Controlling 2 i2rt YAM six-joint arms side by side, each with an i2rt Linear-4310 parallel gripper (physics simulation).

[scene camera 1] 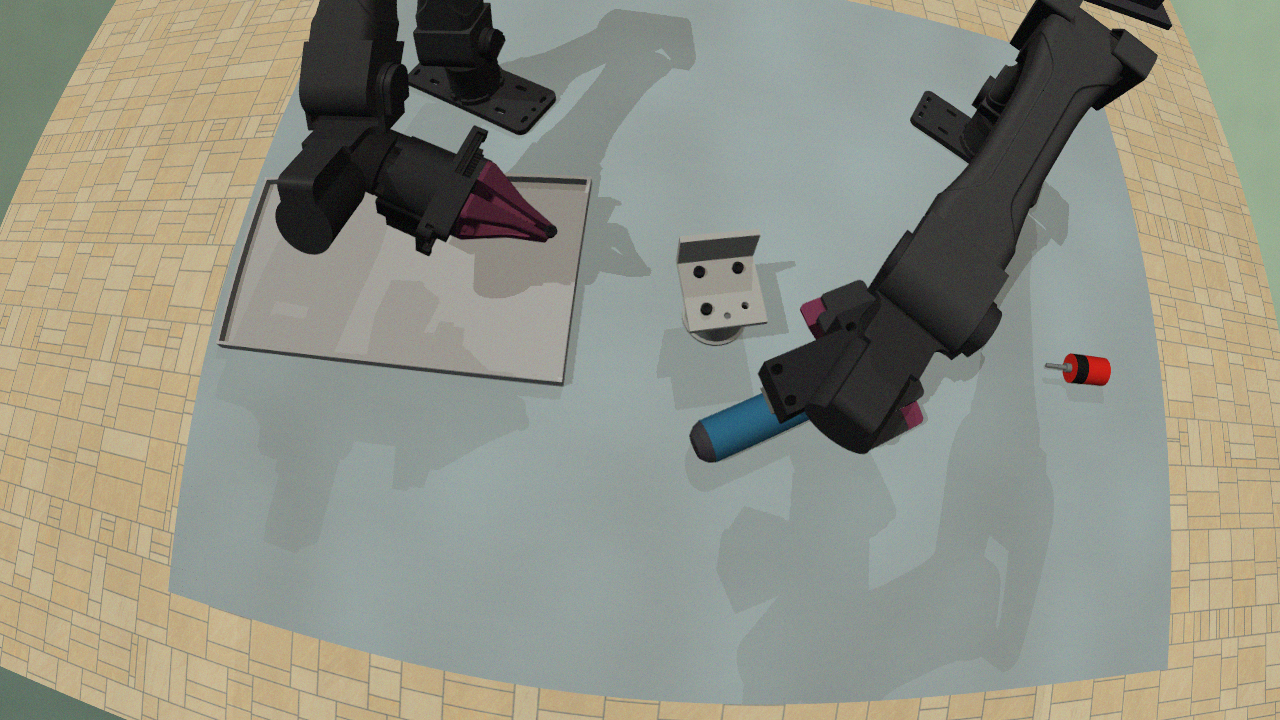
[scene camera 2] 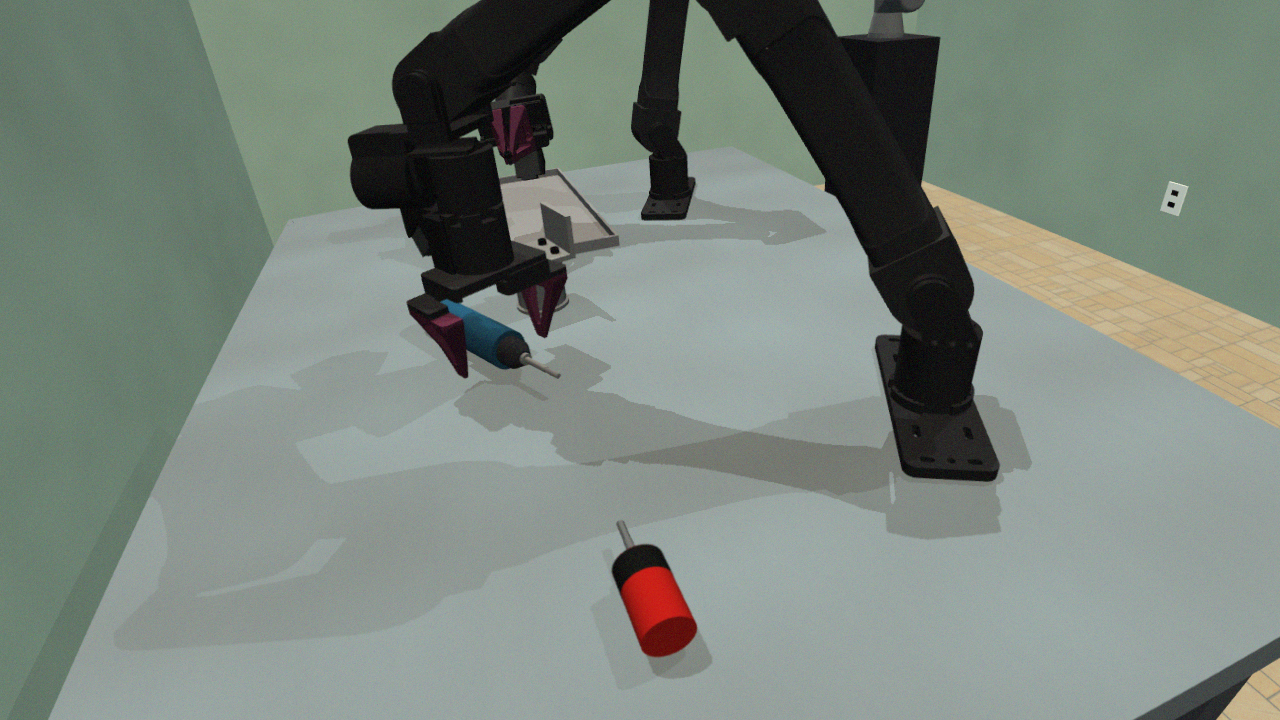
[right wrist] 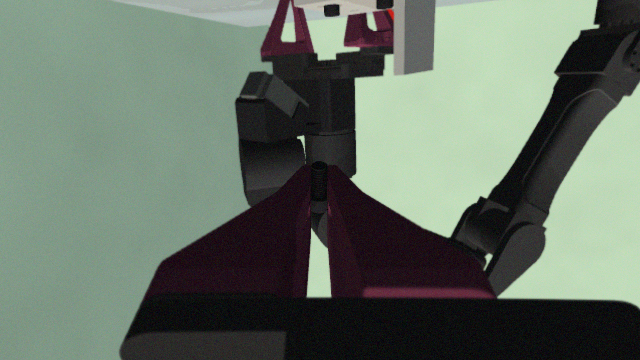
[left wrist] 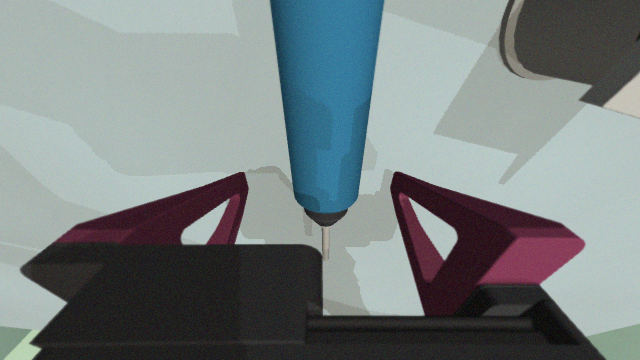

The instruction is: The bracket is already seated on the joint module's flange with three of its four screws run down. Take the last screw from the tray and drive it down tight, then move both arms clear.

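Places are measured from the left arm's base along level axes (x ahead, y left, z up), in centimetres.
Pixels of known places: left gripper, between the fingertips: (scene camera 2: 504, 355) (left wrist: 319, 180); right gripper, between the fingertips: (scene camera 1: 550, 234) (scene camera 2: 509, 159) (right wrist: 319, 180); left arm's base, origin of its link: (scene camera 1: 978, 149) (scene camera 2: 927, 402); right arm's base, origin of its link: (scene camera 1: 477, 89) (scene camera 2: 670, 199).
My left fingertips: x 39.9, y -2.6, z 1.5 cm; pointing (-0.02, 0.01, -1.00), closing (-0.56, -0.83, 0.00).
For each thing: its top centre in the pictures, then the offset to it from my left fingertips. "*": a spot on its surface instead.
- round joint module, centre of its top: (scene camera 1: 721, 290) dy -14.4, dx +0.9, dz +4.9 cm
- black screw, centre of its top: (right wrist: 321, 213) (scene camera 1: 547, 227) (scene camera 2: 507, 150) dy -27.4, dx +7.6, dz +13.8 cm
- tray, centre of its top: (scene camera 1: 383, 260) (scene camera 2: 519, 207) dy -45.9, dx +15.2, dz +0.1 cm
- blue screwdriver, a spot on its surface: (left wrist: 327, 100) * dy -3.4, dx +4.6, dz +2.6 cm
- red cylindrical tool, centre of its top: (scene camera 2: 640, 555) (scene camera 1: 1083, 364) dy +25.2, dx -18.9, dz +1.9 cm
The pale bracket (scene camera 1: 723, 291) (scene camera 2: 557, 229) (right wrist: 416, 40) sits on the round joint module (scene camera 1: 716, 338) (left wrist: 550, 40). Three dark screw heads show on it; the corner nearest my left gripper has an open hole. My right gripper (scene camera 1: 549, 231) (scene camera 2: 512, 160) (right wrist: 319, 180) is shut on a black screw (right wrist: 319, 182), thread outward, above the tray (scene camera 1: 528, 335) (scene camera 2: 538, 200). My left gripper (scene camera 1: 859, 367) (scene camera 2: 503, 354) (left wrist: 319, 180) is open, its fingers either side of a blue screwdriver (scene camera 1: 742, 427) (scene camera 2: 483, 334) (left wrist: 327, 100) without gripping it. The screwdriver appears to lie on the table, its bit partly hidden in the left wrist view.
A red cylindrical tool (scene camera 1: 1096, 369) (scene camera 2: 657, 604) with a thin metal tip lies on the table, at the right in scene camera 1. The bracket stands between the two grippers in scene camera 1. The arm bases are bolted at the table's far side there.
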